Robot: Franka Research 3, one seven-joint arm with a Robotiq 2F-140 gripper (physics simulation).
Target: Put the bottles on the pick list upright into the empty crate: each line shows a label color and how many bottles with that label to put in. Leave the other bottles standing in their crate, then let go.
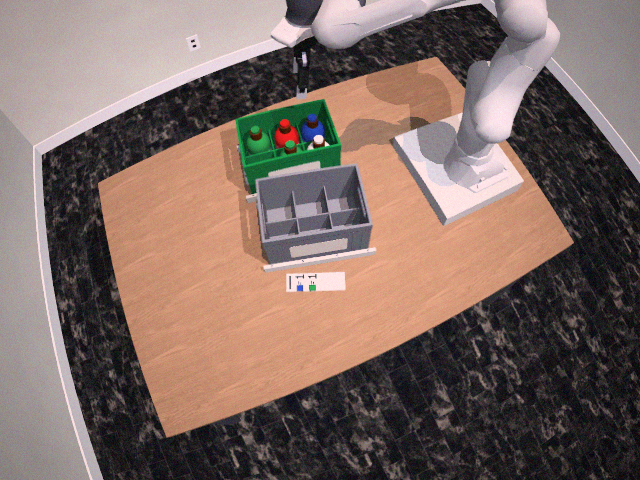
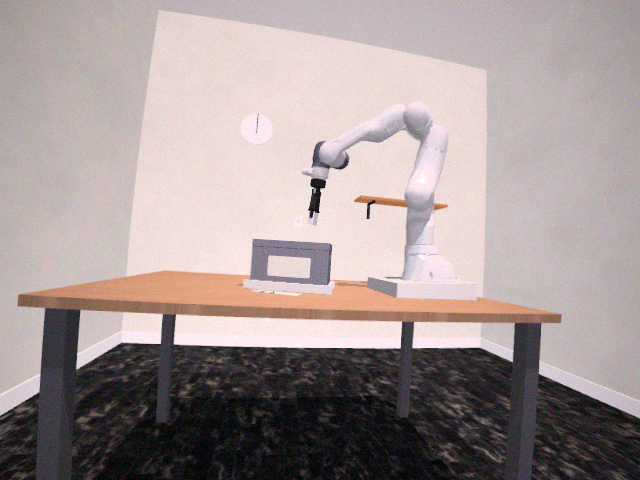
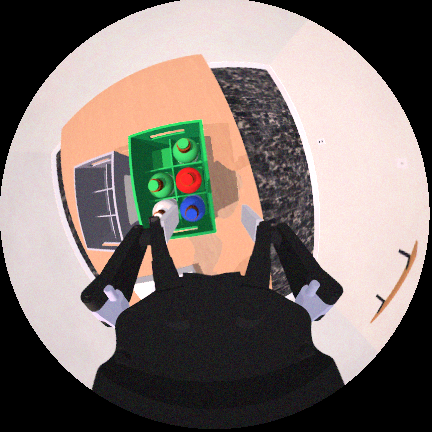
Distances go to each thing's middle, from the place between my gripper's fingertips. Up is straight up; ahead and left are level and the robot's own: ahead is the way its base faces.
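Counting from my hand, I find the white strip (image 2: 250,284) 42 cm to the left, 5 cm ahead and 26 cm below. The pick list (image 1: 330,281) is a long way to the left of my hand, slightly ahead of it and well below it.
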